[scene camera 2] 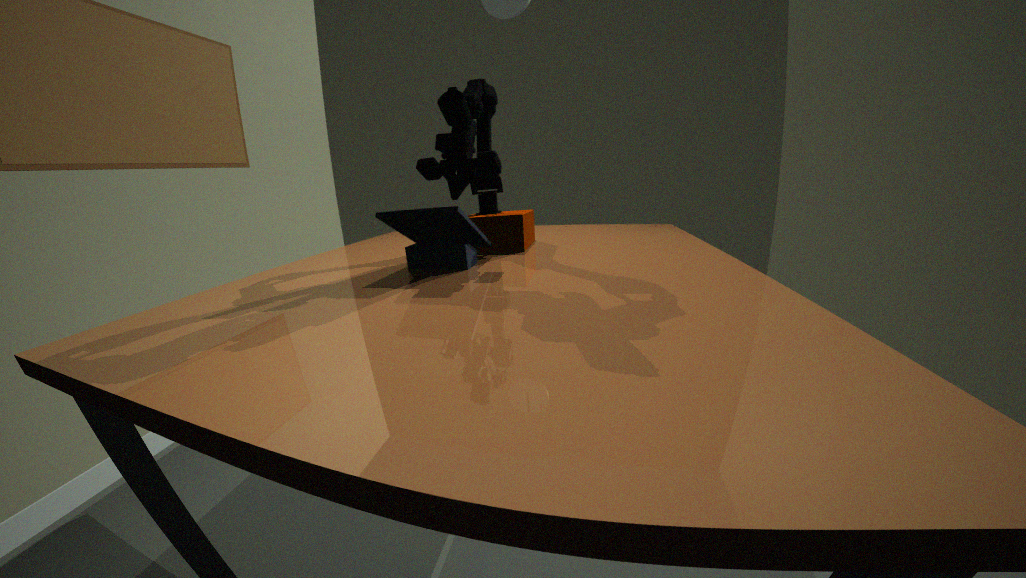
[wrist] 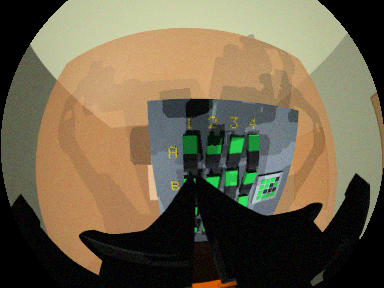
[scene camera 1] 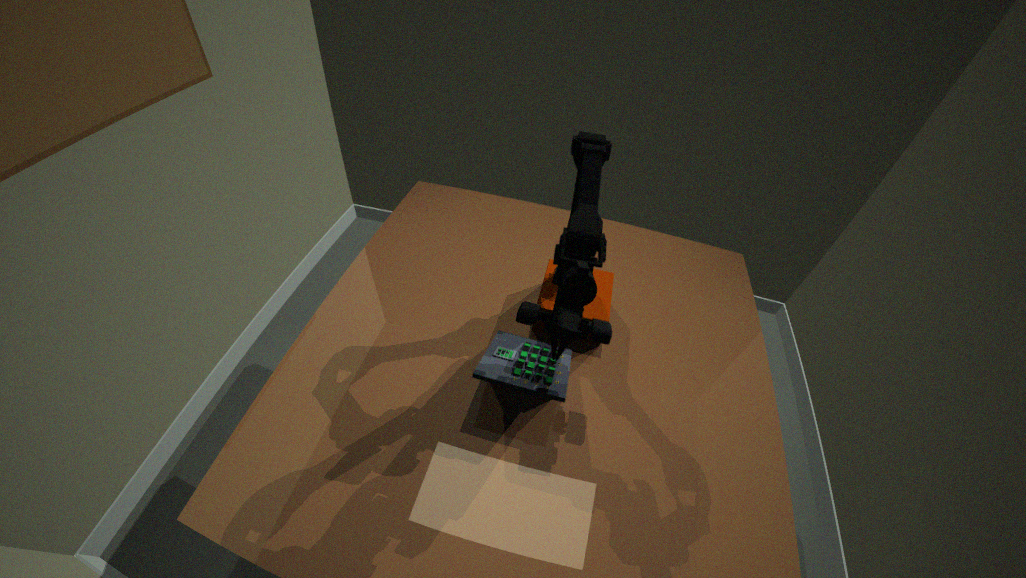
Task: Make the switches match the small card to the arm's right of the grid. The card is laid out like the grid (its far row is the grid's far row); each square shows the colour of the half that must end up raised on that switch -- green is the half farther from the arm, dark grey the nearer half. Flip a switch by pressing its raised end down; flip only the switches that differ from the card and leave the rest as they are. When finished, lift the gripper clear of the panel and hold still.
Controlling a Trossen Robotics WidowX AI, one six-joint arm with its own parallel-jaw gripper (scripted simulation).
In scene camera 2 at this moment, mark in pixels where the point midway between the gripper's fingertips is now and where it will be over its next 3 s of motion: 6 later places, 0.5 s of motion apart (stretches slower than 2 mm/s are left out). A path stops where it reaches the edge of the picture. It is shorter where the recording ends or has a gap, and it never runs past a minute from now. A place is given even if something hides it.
My gripper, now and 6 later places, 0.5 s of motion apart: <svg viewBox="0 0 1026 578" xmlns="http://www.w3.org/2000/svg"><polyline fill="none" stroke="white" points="454,199 453,206 452,211 452,213 452,214 452,214 454,209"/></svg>
